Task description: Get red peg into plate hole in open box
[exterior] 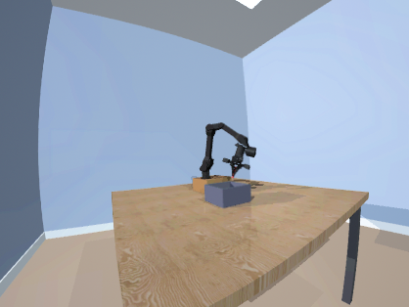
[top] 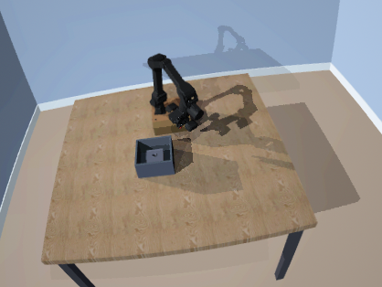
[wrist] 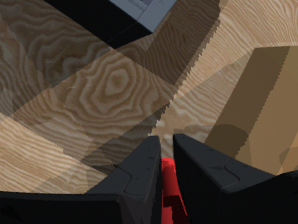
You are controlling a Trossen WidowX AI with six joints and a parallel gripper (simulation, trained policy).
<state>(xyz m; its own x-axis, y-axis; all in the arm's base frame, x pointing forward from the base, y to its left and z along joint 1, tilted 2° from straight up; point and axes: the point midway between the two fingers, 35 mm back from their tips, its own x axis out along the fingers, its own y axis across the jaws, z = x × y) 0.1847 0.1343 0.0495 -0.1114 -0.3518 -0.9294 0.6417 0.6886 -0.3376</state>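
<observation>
The grey plate is 140 mm ahead of my gripper tip, 120 mm to the right of it and 80 mm below it. From my gripper tip the other things lie so: grey box 140 mm ahead, 120 mm to the right, 100 mm below; red peg 10 mm behind, 20 mm to the left, 20 mm above.
</observation>
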